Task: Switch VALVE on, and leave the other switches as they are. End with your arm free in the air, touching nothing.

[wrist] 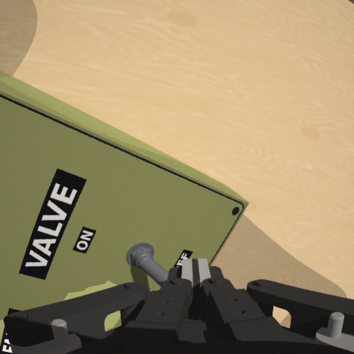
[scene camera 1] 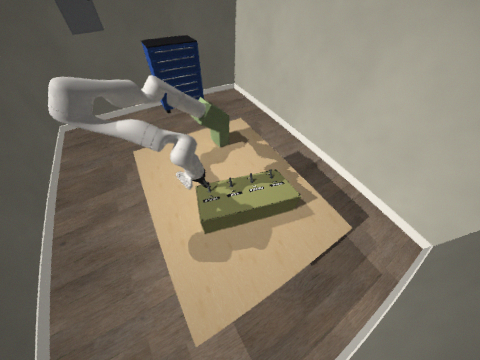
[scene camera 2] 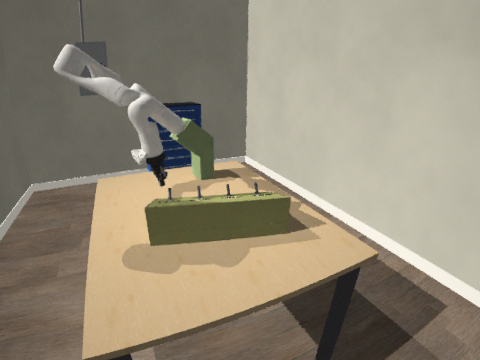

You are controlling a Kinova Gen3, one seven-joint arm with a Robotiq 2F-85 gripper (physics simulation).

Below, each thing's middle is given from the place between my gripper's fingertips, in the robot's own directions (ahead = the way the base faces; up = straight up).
Now: the switch box (scene camera 2: 169, 220) 17 cm to the left of my hand, 14 cm ahead of it and 6 cm below it.
